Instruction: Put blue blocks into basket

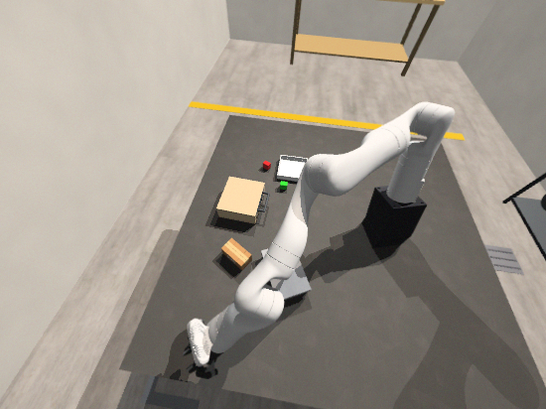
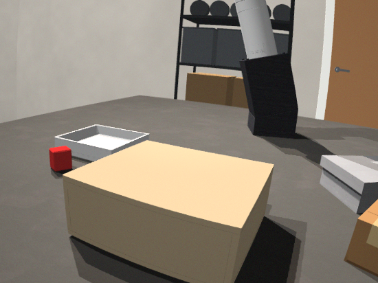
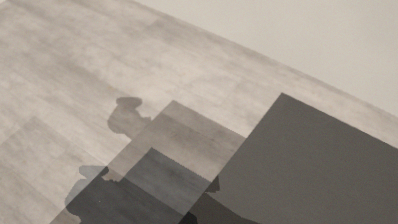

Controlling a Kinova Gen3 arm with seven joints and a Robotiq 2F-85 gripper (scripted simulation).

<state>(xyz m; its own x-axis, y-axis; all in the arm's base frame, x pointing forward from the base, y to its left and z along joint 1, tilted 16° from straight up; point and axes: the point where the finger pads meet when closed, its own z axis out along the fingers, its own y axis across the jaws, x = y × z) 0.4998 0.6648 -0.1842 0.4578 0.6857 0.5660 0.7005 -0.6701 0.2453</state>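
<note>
Right now my hand is 340 mm to the left of the lid, 170 mm past it and 100 mm above it. Also, from my hand: grey metal box (340 mm to the right, 170 mm behind, 120 mm below); brown box (340 mm to the right, 110 mm below, 30 mm ahead); drawer (580 mm to the right, 110 mm below, 90 mm ahead).
</note>
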